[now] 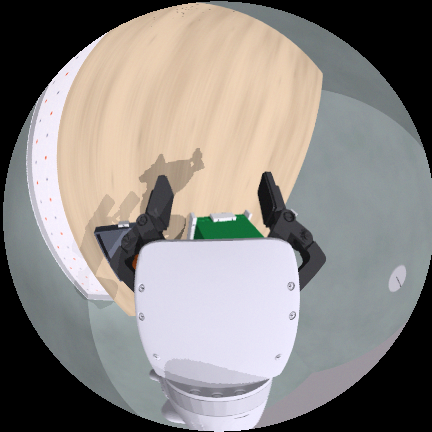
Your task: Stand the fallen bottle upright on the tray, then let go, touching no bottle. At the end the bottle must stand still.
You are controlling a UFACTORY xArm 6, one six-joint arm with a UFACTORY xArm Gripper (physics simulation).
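Frame: origin at the arm's base, x ahead, y left, z up, level; metres.
Seen in the pictures: gripper, fingertip midpoint: (214, 181).
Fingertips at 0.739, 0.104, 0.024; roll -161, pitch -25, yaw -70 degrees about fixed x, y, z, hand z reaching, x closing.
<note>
Offsets run from my fingertips to a thing's top centre, as dx, dy, dz. "spot": to the spot under its first point. Level surfaces: height alone.
My gripper (214, 181) is open, its two dark fingers wide apart above the wooden table, with no object between the fingertips. A dark grey tray-like thing {-0.333, +0.098, -0.185} (111, 243) shows at the lower left, partly hidden behind the left finger's linkage. A small orange patch {spot: -0.298, +0.088, -0.145} (135, 262) shows beside it at the edge of the white gripper body; I cannot tell whether it is part of a bottle. No bottle can be made out clearly, and the area under the gripper body is hidden.
A green surface (225, 229) with white edge pieces shows just ahead of the gripper body, between the finger bases. The wooden table {dz -0.211} (200, 90) has its edge at the right. A white strip with small coloured dots (42, 172) runs along the left side. Gripper shadows fall on the table.
</note>
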